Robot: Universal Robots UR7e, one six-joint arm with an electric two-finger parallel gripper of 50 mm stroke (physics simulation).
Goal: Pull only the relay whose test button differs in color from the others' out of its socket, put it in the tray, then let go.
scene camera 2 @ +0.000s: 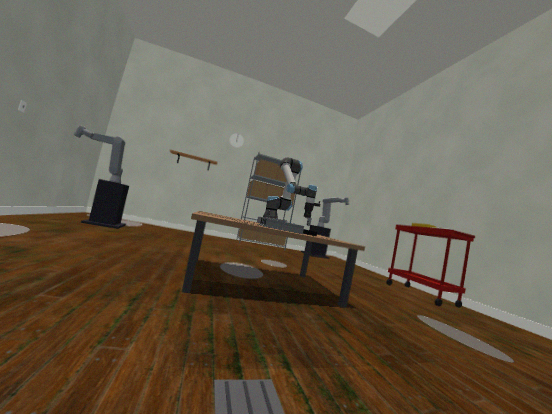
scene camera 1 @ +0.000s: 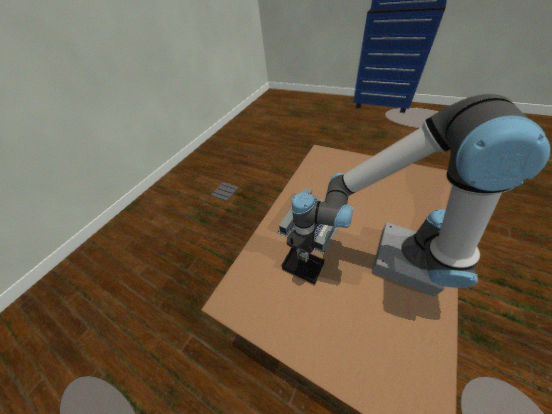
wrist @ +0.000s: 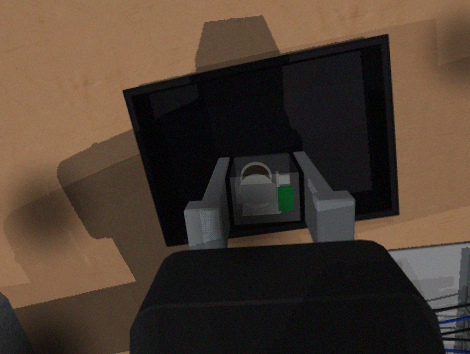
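Observation:
My gripper points down and is shut on a clear-cased relay with a green test button. The relay sits upright between the two grey fingers, clear of any socket. It is over the black tray, near the tray's long side towards the wiring panel in the wrist view. The exact gap between the relay's underside and the tray floor is hidden. The other relays are hidden behind the arm in scene camera 1 and do not show in the wrist view.
The wiring panel with its grey ducts and wires lies right beside the tray on the wooden table. The arm's base plate is further right in scene camera 1.

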